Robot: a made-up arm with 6 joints. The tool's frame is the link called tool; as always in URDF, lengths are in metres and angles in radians. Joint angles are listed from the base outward.
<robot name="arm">
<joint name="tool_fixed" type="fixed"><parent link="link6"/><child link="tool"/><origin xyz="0 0 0" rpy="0 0 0"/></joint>
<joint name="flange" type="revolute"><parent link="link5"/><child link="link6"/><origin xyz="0.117 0 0" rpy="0 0 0"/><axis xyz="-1 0 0"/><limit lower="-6.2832" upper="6.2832"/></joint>
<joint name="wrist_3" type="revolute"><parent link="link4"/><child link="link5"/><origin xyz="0.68 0 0" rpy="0 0 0"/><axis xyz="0 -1 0"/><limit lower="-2.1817" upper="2.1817"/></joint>
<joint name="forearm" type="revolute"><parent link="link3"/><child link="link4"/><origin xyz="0 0 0.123" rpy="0 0 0"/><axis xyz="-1 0 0"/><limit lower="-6.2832" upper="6.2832"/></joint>
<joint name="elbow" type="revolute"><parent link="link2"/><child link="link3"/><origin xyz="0 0 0.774" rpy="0 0 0"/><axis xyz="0 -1 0"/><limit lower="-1.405" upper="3.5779"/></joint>
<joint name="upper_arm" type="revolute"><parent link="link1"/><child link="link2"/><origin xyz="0.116 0 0" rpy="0 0 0"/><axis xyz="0 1 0"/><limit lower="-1.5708" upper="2.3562"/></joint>
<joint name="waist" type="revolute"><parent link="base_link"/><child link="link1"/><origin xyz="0 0 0.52" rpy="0 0 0"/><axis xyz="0 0 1"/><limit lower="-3.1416" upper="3.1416"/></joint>
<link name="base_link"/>
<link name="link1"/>
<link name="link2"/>
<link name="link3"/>
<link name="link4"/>
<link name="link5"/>
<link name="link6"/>
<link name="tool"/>
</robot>
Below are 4 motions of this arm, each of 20 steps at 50 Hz.
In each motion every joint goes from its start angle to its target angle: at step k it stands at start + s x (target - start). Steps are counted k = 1, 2, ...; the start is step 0. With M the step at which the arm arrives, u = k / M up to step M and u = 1 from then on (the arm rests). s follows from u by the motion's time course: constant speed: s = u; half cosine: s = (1 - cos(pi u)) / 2; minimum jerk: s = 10 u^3 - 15 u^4 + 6 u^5.
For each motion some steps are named. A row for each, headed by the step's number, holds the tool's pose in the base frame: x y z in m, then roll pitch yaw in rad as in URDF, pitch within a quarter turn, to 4 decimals.
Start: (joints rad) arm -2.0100 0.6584 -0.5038 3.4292 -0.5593 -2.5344
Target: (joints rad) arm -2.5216 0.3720 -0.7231 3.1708 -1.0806 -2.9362
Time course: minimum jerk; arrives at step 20
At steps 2, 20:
2: -0.4415 -0.9702 0.4916 -0.7407 0.6083 -1.8300
20: -0.7593 -0.5457 0.6912 -0.2188 0.0147 -2.4958

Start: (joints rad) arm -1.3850 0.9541 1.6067 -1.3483 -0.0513 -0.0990
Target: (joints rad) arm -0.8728 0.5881 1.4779 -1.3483 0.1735 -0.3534
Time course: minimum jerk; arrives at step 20
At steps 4, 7, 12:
4: 0.2798 -1.2581 1.5694 1.4330 -0.6573 -1.3082
7: 0.3712 -1.1745 1.6322 1.5084 -0.7087 -1.2666
12: 0.5371 -0.9282 1.7753 1.7297 -0.8316 -1.1836

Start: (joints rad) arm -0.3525 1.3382 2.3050 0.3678 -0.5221 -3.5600
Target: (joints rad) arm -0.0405 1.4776 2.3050 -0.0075 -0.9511 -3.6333
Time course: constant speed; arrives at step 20
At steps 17, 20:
17: 1.3536 -0.1229 1.1951 -2.6932 0.0378 -0.1251
20: 1.3713 -0.0549 1.1614 -2.6448 0.1237 -0.0343

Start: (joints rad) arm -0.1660 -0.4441 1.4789 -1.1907 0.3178 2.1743
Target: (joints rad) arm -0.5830 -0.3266 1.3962 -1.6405 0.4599 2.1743
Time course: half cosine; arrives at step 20
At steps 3, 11, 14, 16, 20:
3: -0.6008 0.0790 1.9207 1.6184 -1.0266 -2.7127
11: -0.4566 0.1476 1.9756 1.4892 -1.0855 -2.5719
14: -0.3950 0.1587 1.9947 1.4019 -1.0972 -2.4830
16: -0.3635 0.1605 2.0036 1.3513 -1.0992 -2.4324
20: -0.3367 0.1600 2.0108 1.3056 -1.0983 -2.3869

